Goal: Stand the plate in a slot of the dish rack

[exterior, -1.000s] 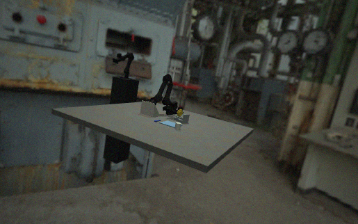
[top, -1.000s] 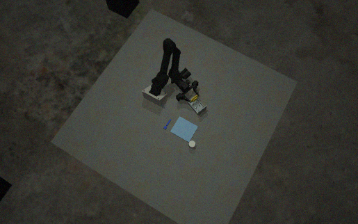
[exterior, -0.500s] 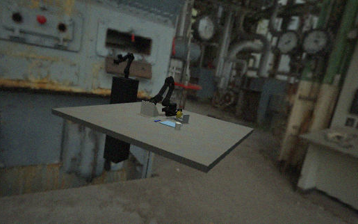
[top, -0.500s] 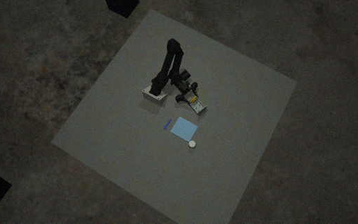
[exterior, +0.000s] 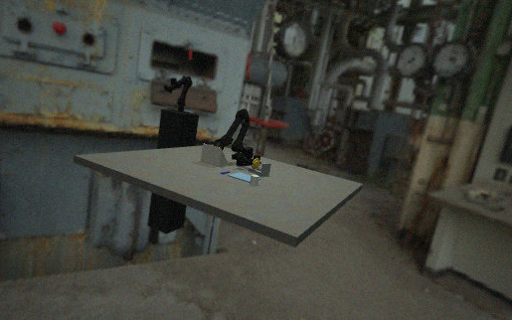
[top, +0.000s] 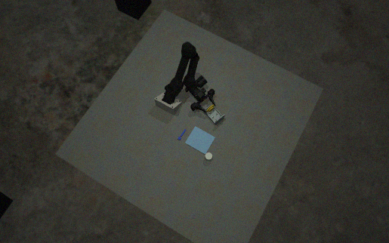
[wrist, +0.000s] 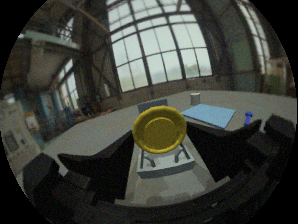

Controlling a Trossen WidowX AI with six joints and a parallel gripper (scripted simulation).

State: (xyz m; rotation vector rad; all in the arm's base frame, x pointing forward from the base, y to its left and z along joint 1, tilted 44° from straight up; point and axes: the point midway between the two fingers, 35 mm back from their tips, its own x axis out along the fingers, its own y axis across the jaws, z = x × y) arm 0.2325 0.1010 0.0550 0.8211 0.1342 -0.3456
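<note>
Now: gripper tip right at the yellow plate. From my gripper tip the other things lie so: grey dish rack 3 cm below, 3 cm ahead, 1 cm to the right; then blue utensil 24 cm to the right, 9 cm behind, 5 cm below; then light blue mat 20 cm to the right, 5 cm below, 3 cm ahead.
</note>
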